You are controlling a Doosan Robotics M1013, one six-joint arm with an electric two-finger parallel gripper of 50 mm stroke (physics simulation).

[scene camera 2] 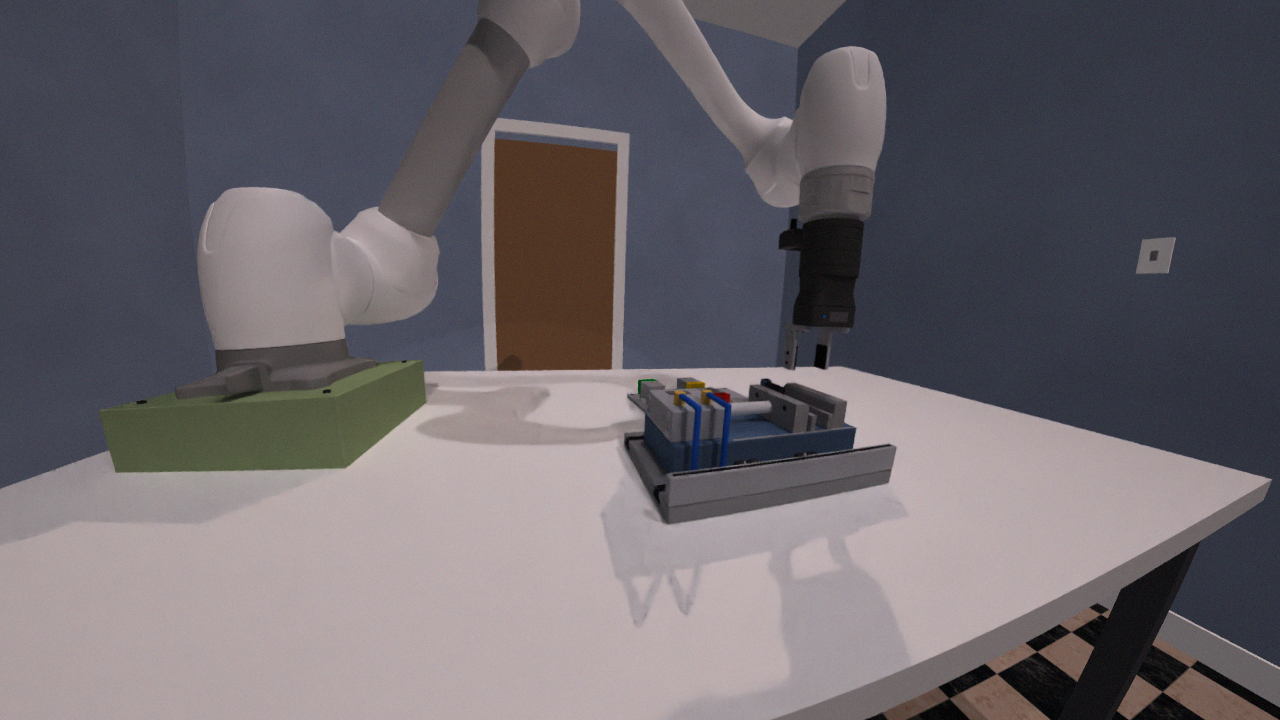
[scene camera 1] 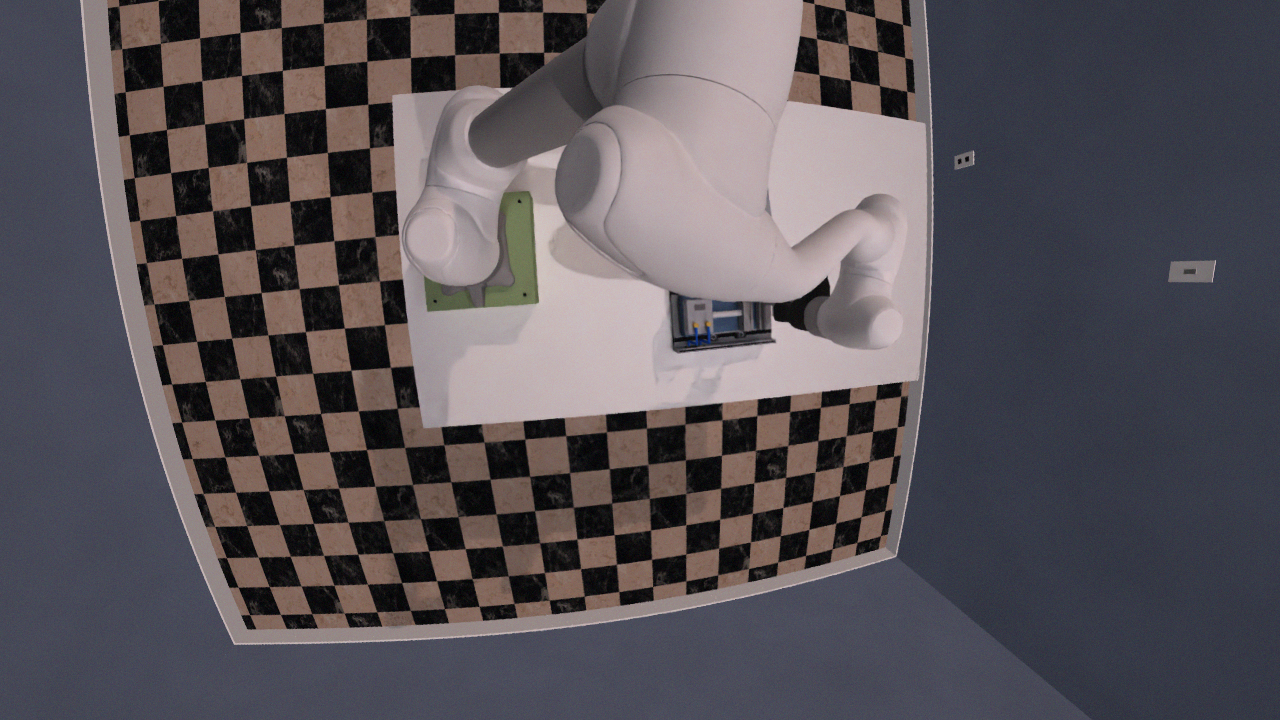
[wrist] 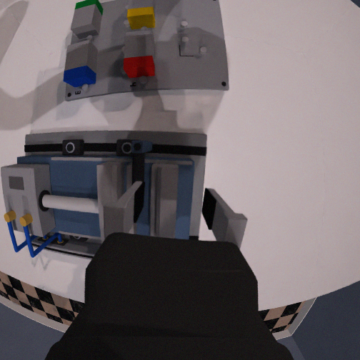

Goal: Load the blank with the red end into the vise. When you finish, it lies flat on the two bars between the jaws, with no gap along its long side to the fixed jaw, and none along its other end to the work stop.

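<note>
The blank with the red end lies on the grey plate behind the vise, its grey body toward the yellow-ended blank. The vise has a movable jaw beside the white rod and a fixed jaw at its right end. The work stop is a dark bar with a blue tip. No blank shows between the jaws; the two bars are not clear. My gripper is open and empty, above the table at the vise's right; scene camera 1 hides its fingertips.
Blanks with yellow, blue and green ends share the plate, which has small pegs. Blue hoses rise at the vise's left front. The green base block carries the arm at the left.
</note>
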